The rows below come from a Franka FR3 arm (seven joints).
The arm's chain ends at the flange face. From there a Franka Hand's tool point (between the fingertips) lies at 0.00 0.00 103.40 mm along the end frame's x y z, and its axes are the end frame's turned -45 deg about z.
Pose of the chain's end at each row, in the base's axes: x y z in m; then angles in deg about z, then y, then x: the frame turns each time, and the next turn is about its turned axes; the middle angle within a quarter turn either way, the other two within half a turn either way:
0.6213 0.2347 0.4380 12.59 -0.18 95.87
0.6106 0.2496 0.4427 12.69 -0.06 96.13
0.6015 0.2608 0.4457 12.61 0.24 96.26
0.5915 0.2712 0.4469 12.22 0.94 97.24
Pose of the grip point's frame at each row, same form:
0.6438 0.1343 0.4274 18.41 44.52 98.25
0.6332 0.1493 0.4317 18.78 44.61 98.63
0.6239 0.1605 0.4344 18.86 44.90 98.85
0.6130 0.1709 0.4339 19.52 45.48 100.35

